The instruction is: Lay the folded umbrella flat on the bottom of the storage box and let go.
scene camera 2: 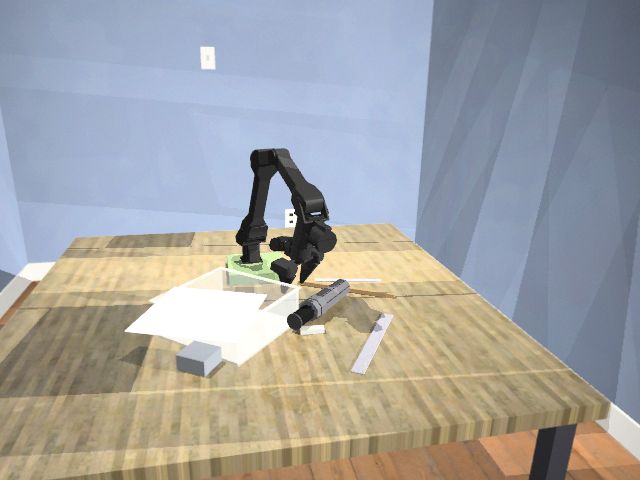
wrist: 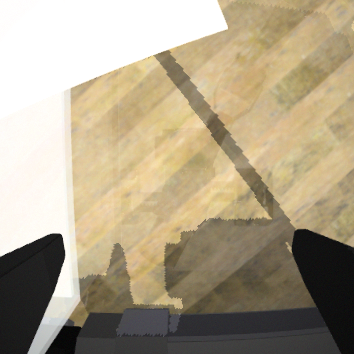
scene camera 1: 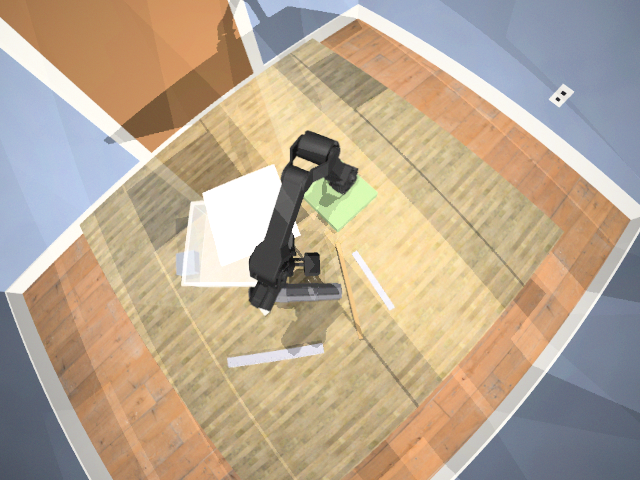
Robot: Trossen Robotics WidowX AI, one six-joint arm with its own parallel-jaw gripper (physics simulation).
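Pixels of known places: gripper, fingertip midpoint: [scene camera 2: 292,288] [wrist: 179,243]; arm's base, origin of the base link: [scene camera 2: 251,259] [scene camera 1: 342,183].
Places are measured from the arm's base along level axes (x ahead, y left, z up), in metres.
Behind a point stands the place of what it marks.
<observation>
The folded umbrella [scene camera 1: 310,292] {y 0.154, x 0.335, z 0.020 m} [scene camera 2: 330,298] {y 0.140, x 0.375, z 0.008 m} [wrist: 240,324] {y 0.112, x 0.334, z -0.004 m}, grey with a black handle, lies on the table outside the storage box. Its handle end is near the box's right side in scene camera 2 and is hidden under the arm in scene camera 1. The pale, see-through storage box [scene camera 1: 192,242] {y -0.230, x 0.463, z 0.041 m} [scene camera 2: 268,321] {y -0.059, x 0.490, z 0.027 m} [wrist: 73,200] {y 0.000, x 0.352, z -0.032 m} stands beside it. A white sheet [scene camera 1: 240,217] {y -0.201, x 0.301, z -0.029 m} [scene camera 2: 201,312] {y -0.194, x 0.282, z -0.029 m} [wrist: 100,40] covers much of the box's opening. My gripper [scene camera 2: 295,280] {y 0.051, x 0.313, z 0.024 m} [wrist: 179,243] {y 0.051, x 0.313, z 0.024 m} is open and empty, above the table beside the umbrella; the arm partly hides it in scene camera 1.
A grey block [scene camera 1: 187,263] {y -0.216, x 0.530, z 0.003 m} [scene camera 2: 199,357] {y -0.227, x 0.562, z 0.003 m} is beside the box. A small white block [scene camera 1: 265,312] {y 0.083, x 0.472, z -0.021 m} [scene camera 2: 312,329] {y 0.057, x 0.474, z -0.021 m} lies near the handle. Two pale strips [scene camera 1: 275,355] {y 0.191, x 0.549, z -0.031 m} [scene camera 1: 373,280] {y 0.273, x 0.184, z -0.031 m} and a thin wooden stick [scene camera 1: 348,289] {y 0.231, x 0.255, z -0.021 m} [scene camera 2: 369,291] {y 0.291, x 0.302, z -0.022 m} lie around the umbrella. The arm stands on a green base [scene camera 1: 346,209] {y 0.069, x 0.064, z 0.000 m} [scene camera 2: 236,273] {y -0.062, x 0.074, z -0.003 m}.
</observation>
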